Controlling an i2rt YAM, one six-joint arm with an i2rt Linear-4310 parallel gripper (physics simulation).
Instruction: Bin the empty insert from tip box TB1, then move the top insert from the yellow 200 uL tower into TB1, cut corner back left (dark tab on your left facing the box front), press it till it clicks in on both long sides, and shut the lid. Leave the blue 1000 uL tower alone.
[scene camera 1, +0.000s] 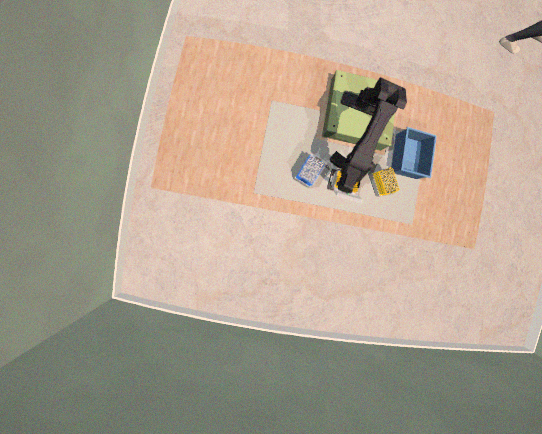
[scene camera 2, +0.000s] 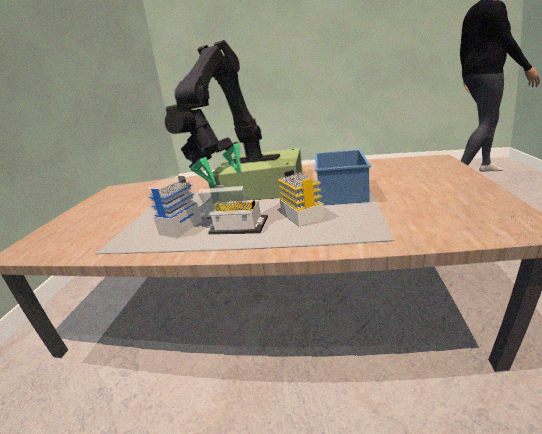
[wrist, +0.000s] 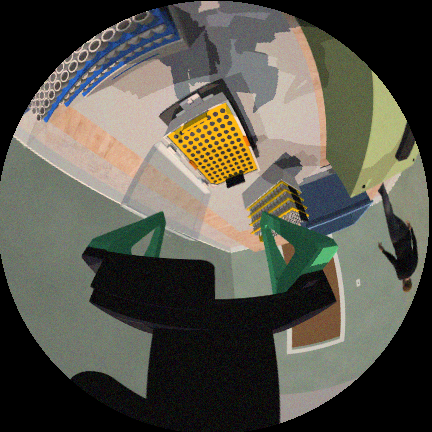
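Observation:
Tip box TB1 (scene camera 2: 235, 221) stands on a dark base with its clear lid (scene camera 2: 221, 194) (wrist: 170, 182) open. A yellow insert (scene camera 2: 234, 206) (wrist: 217, 145) with empty holes sits in it; a dark tab (wrist: 235, 180) shows at one corner. The yellow tower (scene camera 1: 386, 182) (scene camera 2: 300, 195) (wrist: 280, 202) holds several stacked inserts with tips. The blue tower (scene camera 1: 311, 170) (scene camera 2: 172, 205) (wrist: 110, 50) stands on the other side of TB1. My gripper (scene camera 2: 226, 178) (wrist: 212, 216) is open and empty, in the air above and behind TB1. The arm partly hides TB1 in scene view 1.
An open blue bin (scene camera 1: 414, 175) (scene camera 2: 342, 185) (wrist: 330, 200) stands beside the yellow tower. The green arm base block (scene camera 1: 350, 127) (scene camera 2: 260, 182) (wrist: 350, 100) is behind the boxes. A grey mat (scene camera 1: 285, 135) (scene camera 2: 340, 235) lies under the boxes. A person (scene camera 2: 482, 75) (wrist: 400, 240) stands beyond the table.

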